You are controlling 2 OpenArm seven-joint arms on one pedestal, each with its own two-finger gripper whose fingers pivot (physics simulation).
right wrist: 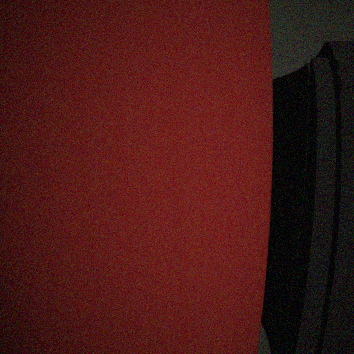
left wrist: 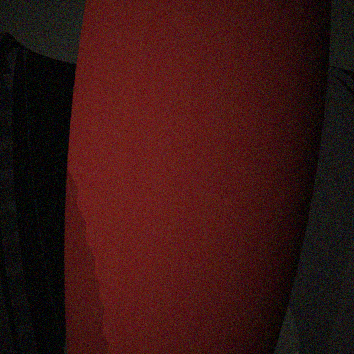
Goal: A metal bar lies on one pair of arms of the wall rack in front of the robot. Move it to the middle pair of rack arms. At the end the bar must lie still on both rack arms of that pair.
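The red metal bar (left wrist: 190, 175) (right wrist: 140, 175) fills most of both wrist views, very close to the cameras. It runs from the top edge to the bottom edge. A darker shadow lies along its lower left side in the left wrist view. My left gripper and my right gripper are shut with nothing between the fingers; their fingertips do not show clearly, and the bar covers the middle of each view. The rack arms cannot be made out, so I cannot tell which pair the bar is at.
A black curved part (left wrist: 45, 200) stands close beside the bar at the left of the left wrist view. A similar black part (right wrist: 292, 190) with a dark grey edge stands at the right of the right wrist view. Both views are dim and grainy.
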